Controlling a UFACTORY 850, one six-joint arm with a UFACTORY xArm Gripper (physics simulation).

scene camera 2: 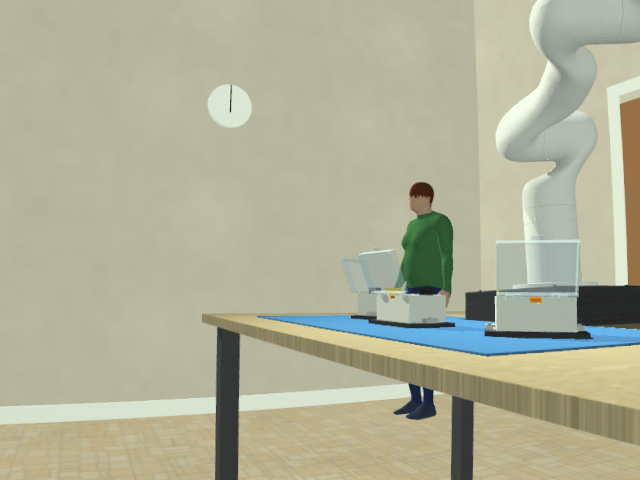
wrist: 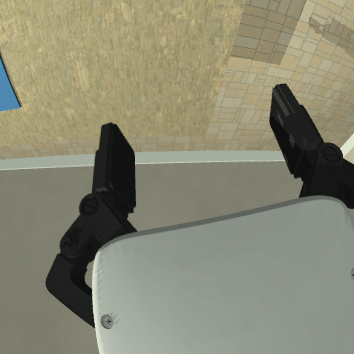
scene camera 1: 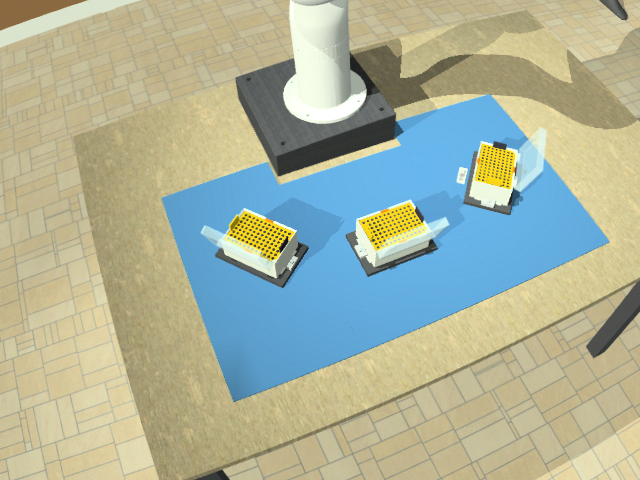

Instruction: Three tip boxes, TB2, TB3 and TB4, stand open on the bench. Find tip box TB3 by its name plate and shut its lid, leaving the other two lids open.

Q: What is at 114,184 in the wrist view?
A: The gripper.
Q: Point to a lid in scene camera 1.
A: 225,242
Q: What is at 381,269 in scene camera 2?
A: A lid.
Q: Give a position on a lid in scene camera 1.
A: At 430,231
